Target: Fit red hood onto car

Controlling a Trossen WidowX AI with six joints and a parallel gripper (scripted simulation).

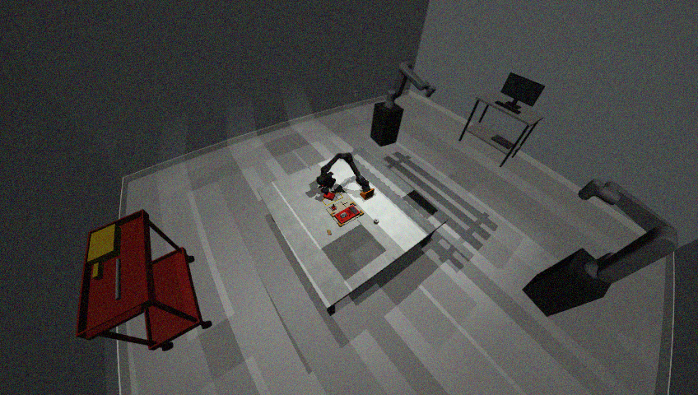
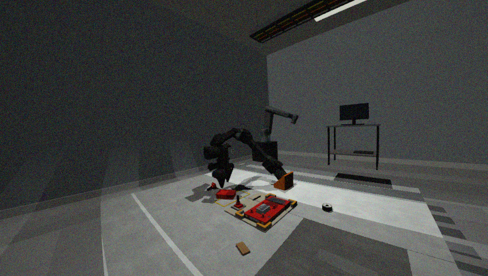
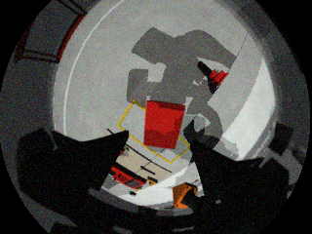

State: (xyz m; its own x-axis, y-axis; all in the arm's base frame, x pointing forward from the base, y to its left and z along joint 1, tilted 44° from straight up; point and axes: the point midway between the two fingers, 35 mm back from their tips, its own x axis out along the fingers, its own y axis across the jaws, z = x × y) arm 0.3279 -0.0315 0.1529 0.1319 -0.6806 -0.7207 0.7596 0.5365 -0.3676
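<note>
The red hood lies 5 cm below my gripper tip. From my gripper tip the other things lie so: small wooden block (36 cm to the left, 16 cm ahead, 6 cm below); grey engine block (28 cm to the left, 4 cm below, 2 cm behind).
</note>
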